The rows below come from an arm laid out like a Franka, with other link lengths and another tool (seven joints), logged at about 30 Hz.
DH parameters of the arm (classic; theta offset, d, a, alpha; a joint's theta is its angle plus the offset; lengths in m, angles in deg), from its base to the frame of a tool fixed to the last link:
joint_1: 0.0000 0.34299 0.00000 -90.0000
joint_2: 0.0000 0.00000 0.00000 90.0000
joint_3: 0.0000 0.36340 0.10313 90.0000
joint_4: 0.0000 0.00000 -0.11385 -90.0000
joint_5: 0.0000 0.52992 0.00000 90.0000
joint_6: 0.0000 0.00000 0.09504 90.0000
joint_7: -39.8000 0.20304 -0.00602 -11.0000
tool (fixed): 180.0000 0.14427 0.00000 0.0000
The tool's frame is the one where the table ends.
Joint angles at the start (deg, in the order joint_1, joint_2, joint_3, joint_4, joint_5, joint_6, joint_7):
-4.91, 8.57, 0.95, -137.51, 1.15, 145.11, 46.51
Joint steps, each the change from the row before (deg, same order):
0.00, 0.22, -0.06, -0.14, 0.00, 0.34, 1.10
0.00, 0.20, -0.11, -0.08, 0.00, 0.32, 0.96
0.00, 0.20, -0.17, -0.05, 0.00, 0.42, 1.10
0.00, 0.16, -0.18, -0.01, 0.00, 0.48, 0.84
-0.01, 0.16, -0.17, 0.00, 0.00, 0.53, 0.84
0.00, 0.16, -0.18, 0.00, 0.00, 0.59, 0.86
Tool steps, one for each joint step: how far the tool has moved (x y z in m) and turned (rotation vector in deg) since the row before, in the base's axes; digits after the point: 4 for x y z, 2 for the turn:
-0.0017, -0.0004, -0.0031, -0.03, 0.04, -1.16
-0.0010, -0.0011, -0.0024, -0.04, -0.02, -1.07
-0.0001, -0.0018, -0.0020, -0.06, -0.15, -1.27
0.0011, -0.0021, -0.0011, -0.07, -0.29, -1.02
0.0015, -0.0021, -0.0010, -0.07, -0.36, -1.02
0.0018, -0.0022, -0.0009, -0.07, -0.42, -1.04

